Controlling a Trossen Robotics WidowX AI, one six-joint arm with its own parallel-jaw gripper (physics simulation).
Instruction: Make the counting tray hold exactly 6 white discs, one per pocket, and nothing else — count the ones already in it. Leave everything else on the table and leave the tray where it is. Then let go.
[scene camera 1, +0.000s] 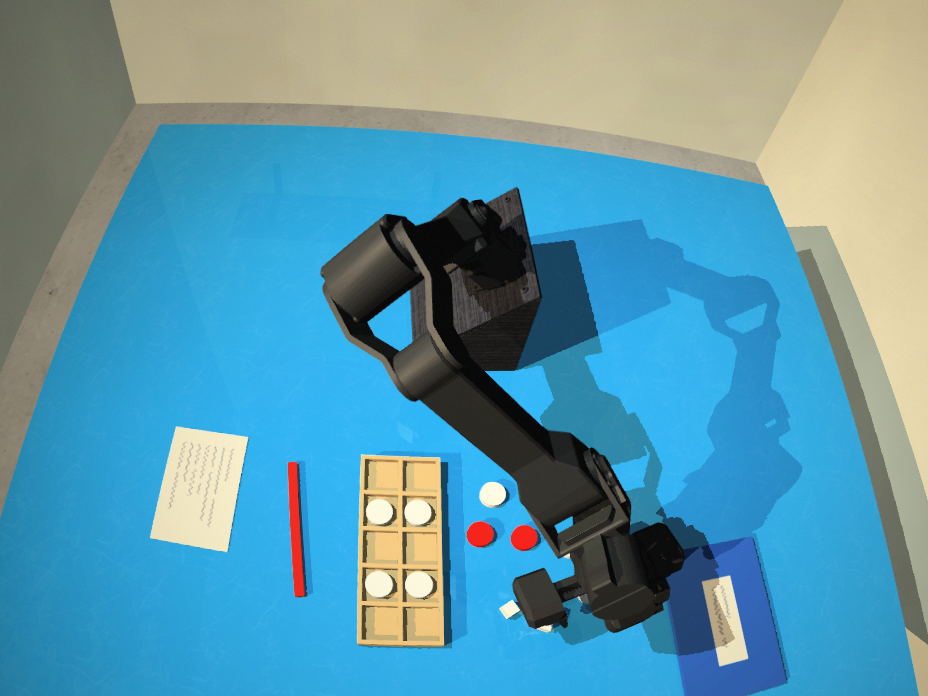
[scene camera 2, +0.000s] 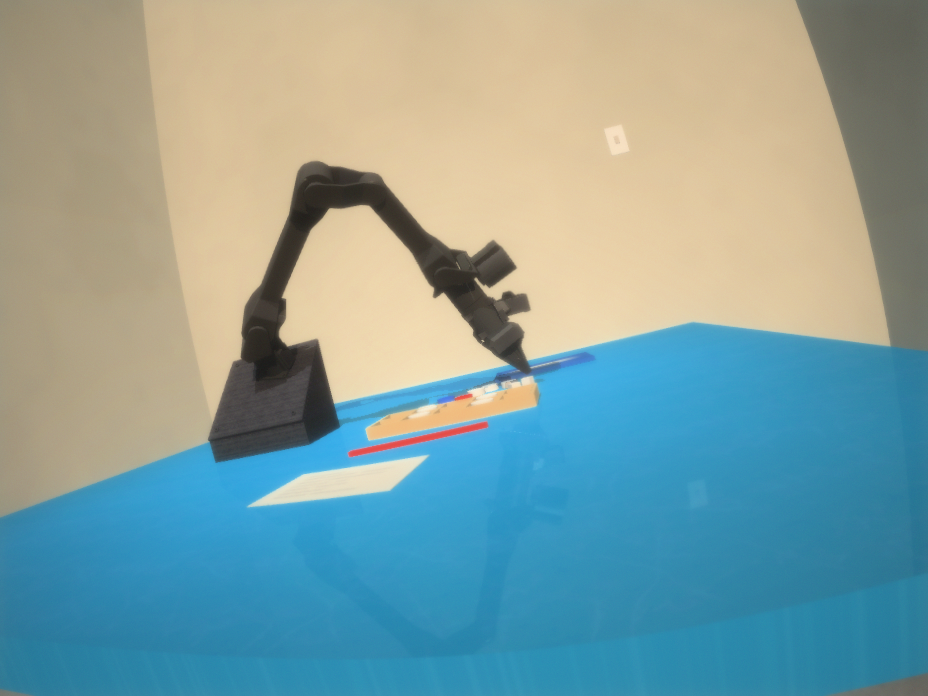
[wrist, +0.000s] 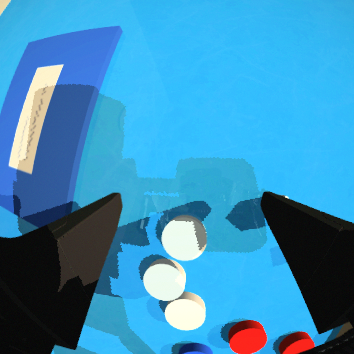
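The wooden counting tray (scene camera 1: 401, 642) (scene camera 2: 487, 412) has two columns of pockets. White discs sit in both pockets of its second row (scene camera 1: 380, 512) (scene camera 1: 418, 512) and fourth row (scene camera 1: 379, 583) (scene camera 1: 419, 584); the other rows show empty pockets. A loose white disc (scene camera 1: 493, 494) lies right of the tray. My gripper (wrist: 193, 199) (scene camera 2: 527, 368) is open and empty, above the table right of the tray. In the wrist view, a white disc (wrist: 184, 239) lies below and between the fingers, with a second white disc (wrist: 164, 281) and a third white disc (wrist: 185, 314) lined up below it.
Red discs (scene camera 1: 480, 534) (scene camera 1: 523, 537) (wrist: 247, 337) and a blue disc (wrist: 196, 349) lie nearby. White cubes (scene camera 1: 509, 609) (scene camera 1: 544, 627) lie beside the gripper. A blue folder (scene camera 1: 764, 614) (wrist: 100, 75) lies right; a red bar (scene camera 1: 296, 528) (scene camera 2: 418, 439) and paper (scene camera 1: 198, 490) (scene camera 2: 337, 480) lie left.
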